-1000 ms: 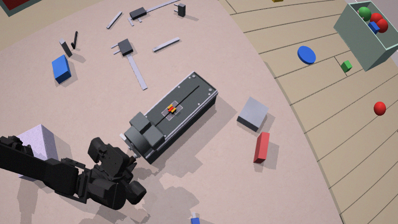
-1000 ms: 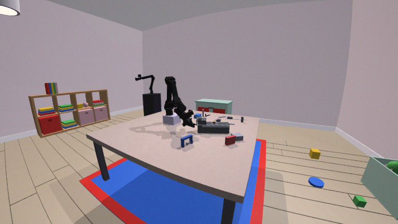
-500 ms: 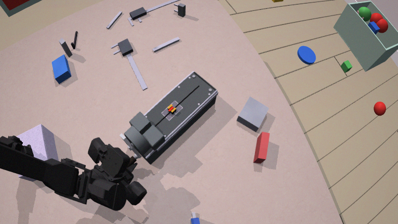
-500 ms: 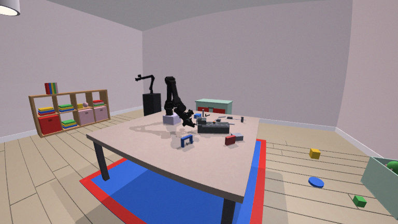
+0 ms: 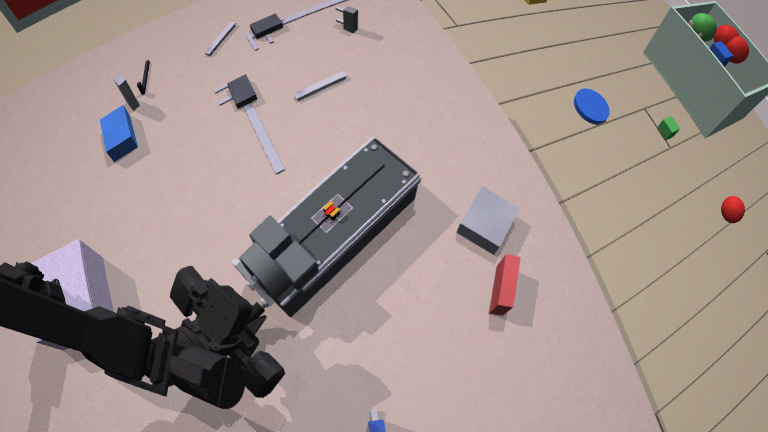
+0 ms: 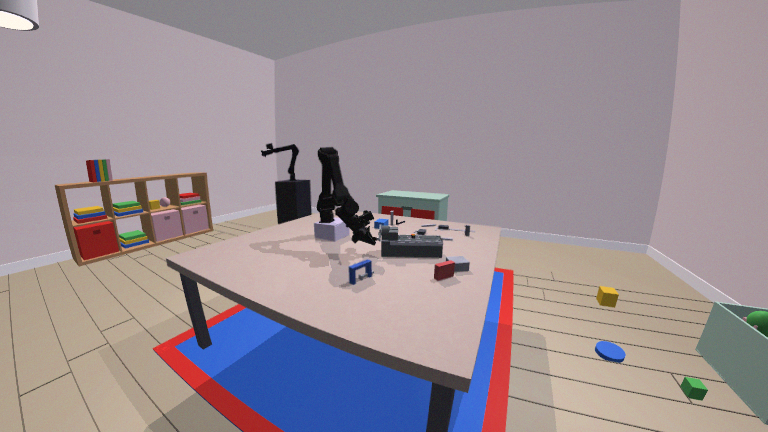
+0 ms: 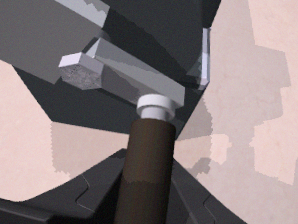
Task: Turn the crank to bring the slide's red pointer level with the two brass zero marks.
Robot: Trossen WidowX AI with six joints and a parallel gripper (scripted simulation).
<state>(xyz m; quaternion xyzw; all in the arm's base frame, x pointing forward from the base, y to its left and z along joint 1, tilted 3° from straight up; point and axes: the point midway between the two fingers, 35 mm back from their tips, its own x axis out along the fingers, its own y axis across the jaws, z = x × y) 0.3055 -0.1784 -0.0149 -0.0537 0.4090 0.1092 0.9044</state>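
My gripper tip is 15 cm short of the red pointer, 6 cm to the right of it and 3 cm below it. Round my gripper tip: dark brown crank handle (2 cm behind, 2 cm above); then red block (31 cm ahead, 14 cm to the right, 2 cm below); then grey block (35 cm ahead, 4 cm to the right, 3 cm below).
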